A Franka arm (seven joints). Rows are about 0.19 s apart.
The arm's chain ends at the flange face. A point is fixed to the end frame.
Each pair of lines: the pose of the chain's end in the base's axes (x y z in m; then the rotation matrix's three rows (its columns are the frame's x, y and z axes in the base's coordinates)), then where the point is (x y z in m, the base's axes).
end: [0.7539, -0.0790, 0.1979], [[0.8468, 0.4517, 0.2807], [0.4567, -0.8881, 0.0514], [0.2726, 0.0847, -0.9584]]
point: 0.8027 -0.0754 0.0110
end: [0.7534, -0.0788, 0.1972], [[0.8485, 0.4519, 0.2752], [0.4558, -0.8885, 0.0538], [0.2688, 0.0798, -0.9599]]
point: 0.8011 -0.0747 0.0100
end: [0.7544, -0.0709, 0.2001], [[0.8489, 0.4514, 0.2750], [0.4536, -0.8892, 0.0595], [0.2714, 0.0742, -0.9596]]
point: 0.8020 -0.0657 0.0129
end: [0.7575, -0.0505, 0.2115], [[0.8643, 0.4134, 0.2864], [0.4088, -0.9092, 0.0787], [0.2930, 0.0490, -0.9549]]
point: 0.8071 -0.0413 0.0250
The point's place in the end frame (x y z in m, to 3 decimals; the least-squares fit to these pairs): -0.008 0.003 0.193
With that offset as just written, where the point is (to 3 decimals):
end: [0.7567, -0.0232, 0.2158], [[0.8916, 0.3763, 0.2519], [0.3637, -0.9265, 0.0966], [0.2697, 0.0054, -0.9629]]
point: 0.799 -0.010 0.028
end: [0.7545, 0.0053, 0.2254], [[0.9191, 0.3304, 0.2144], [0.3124, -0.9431, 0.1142], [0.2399, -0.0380, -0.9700]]
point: 0.790 0.022 0.036
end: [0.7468, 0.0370, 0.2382], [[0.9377, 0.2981, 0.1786], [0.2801, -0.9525, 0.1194], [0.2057, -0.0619, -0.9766]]
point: 0.775 0.055 0.048
